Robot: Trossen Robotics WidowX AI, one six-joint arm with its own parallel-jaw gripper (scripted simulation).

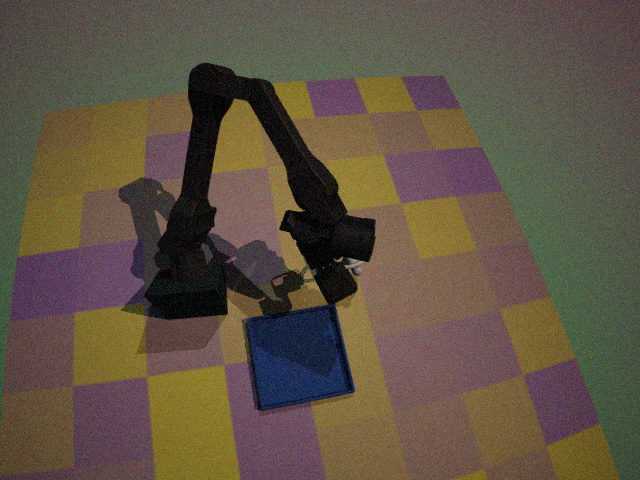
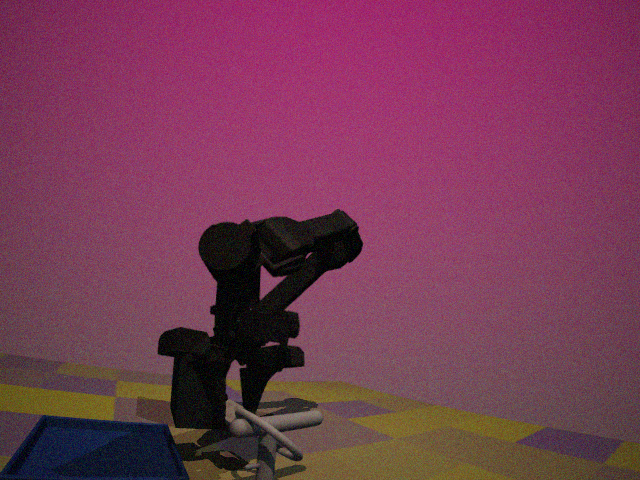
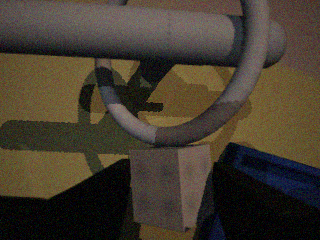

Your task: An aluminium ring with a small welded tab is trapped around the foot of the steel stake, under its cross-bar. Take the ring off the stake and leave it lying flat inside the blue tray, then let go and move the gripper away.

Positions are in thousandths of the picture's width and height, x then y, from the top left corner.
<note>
My gripper (image 2: 368, 878) holds an aluminium ring (image 2: 366, 857). Further things: a blue tray (image 1: 468, 743) and a steel stake (image 3: 498, 177).
The aluminium ring shows as well in image 3 (image 3: 539, 769). My gripper also shows in image 1 (image 1: 509, 564) and in image 3 (image 3: 536, 710).
</note>
